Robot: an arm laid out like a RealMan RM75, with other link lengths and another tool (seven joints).
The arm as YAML. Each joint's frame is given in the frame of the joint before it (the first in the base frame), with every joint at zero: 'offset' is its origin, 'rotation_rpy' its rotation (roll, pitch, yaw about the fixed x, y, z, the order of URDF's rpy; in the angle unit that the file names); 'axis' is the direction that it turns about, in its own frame. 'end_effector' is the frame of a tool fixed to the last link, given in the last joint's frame.
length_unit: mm
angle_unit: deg
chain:
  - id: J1
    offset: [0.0, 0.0, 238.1]
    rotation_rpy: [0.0, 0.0, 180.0]
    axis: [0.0, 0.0, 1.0]
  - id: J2
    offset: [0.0, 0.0, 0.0]
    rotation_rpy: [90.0, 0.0, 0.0]
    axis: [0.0, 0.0, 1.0]
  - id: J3
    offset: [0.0, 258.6, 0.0]
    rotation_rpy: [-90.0, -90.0, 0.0]
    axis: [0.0, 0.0, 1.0]
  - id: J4
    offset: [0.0, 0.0, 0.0]
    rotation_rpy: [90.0, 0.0, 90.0]
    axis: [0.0, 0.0, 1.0]
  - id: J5
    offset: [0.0, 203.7, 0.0]
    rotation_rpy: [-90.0, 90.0, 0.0]
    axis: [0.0, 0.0, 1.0]
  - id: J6
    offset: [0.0, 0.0, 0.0]
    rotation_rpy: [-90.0, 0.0, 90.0]
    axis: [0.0, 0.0, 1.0]
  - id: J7
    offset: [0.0, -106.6, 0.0]
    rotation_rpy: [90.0, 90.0, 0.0]
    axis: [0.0, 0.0, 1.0]
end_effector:
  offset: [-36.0, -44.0, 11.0]
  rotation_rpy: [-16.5, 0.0, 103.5]
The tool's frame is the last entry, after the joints.
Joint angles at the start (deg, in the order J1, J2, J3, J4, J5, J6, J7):
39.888, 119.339, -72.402, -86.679, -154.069, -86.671, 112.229
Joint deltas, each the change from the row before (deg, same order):
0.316, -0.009, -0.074, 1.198, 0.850, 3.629, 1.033
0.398, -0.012, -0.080, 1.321, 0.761, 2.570, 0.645
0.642, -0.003, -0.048, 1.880, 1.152, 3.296, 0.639
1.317, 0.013, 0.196, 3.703, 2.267, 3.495, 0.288
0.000, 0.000, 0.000, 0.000, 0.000, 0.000, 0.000
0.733, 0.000, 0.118, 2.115, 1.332, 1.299, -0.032
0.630, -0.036, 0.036, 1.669, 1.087, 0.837, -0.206
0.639, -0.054, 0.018, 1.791, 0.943, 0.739, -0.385
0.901, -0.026, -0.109, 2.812, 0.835, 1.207, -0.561
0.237, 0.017, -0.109, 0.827, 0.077, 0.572, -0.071
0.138, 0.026, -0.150, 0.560, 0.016, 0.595, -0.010
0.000, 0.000, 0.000, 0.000, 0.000, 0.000, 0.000
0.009, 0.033, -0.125, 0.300, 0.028, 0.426, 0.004
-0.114, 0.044, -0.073, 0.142, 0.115, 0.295, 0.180
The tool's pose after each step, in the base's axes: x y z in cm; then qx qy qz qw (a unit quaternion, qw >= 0). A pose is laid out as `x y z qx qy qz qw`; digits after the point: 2 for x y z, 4 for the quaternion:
8.22 35.37 3.02 -0.9744 0.1109 -0.1287 0.1472
7.94 35.91 2.83 -0.9748 0.1118 -0.1137 0.1560
7.55 36.60 2.57 -0.9753 0.1122 -0.0936 0.1656
7.13 37.41 2.00 -0.9771 0.1173 -0.0678 0.1638
7.13 37.41 2.00 -0.9771 0.1173 -0.0678 0.1638
6.98 37.73 1.63 -0.9783 0.1216 -0.0565 0.1579
6.86 37.94 1.34 -0.9794 0.1237 -0.0491 0.1518
6.83 38.13 1.00 -0.9804 0.1254 -0.0443 0.1450
6.96 38.43 0.40 -0.9813 0.1289 -0.0421 0.1367
7.01 38.54 0.20 -0.9812 0.1300 -0.0420 0.1361
7.05 38.64 0.04 -0.9811 0.1303 -0.0416 0.1370
7.05 38.64 0.04 -0.9811 0.1303 -0.0416 0.1370
7.09 38.69 -0.06 -0.9809 0.1307 -0.0411 0.1379
7.14 38.71 -0.12 -0.9806 0.1330 -0.0391 0.1384

